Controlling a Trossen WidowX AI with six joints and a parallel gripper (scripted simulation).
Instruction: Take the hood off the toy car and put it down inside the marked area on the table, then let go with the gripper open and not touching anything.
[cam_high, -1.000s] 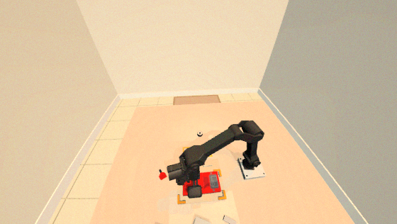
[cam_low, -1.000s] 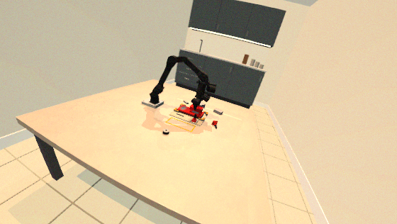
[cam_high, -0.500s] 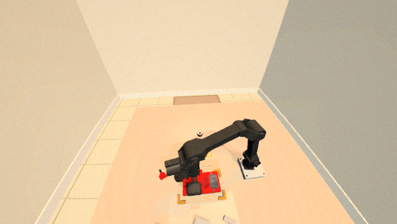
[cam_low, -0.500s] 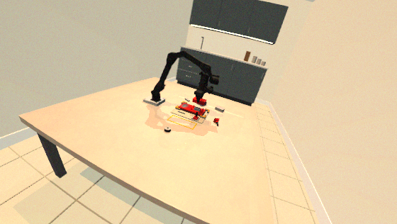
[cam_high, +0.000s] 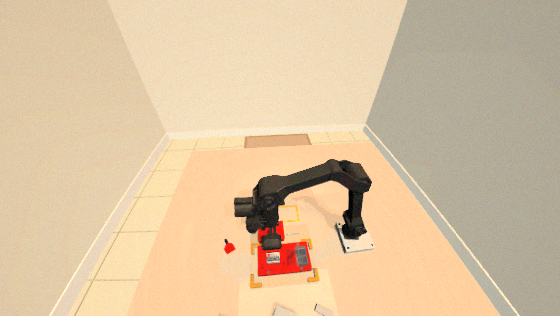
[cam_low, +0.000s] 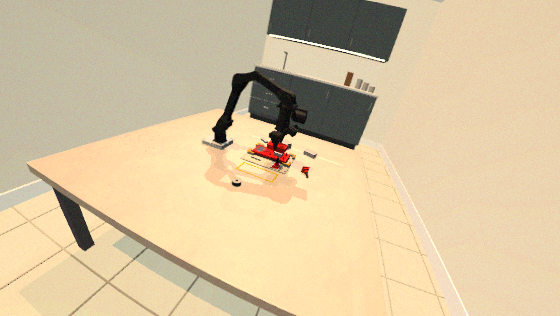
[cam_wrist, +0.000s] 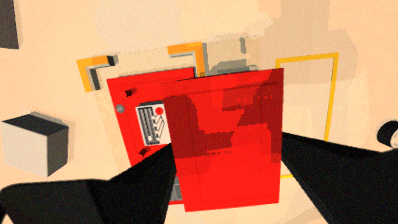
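My gripper tip is now 28 cm to the left of the wheel, 9 cm above it and 2 cm past it. The rest, counted from my gripper tip: hood (1 cm above).
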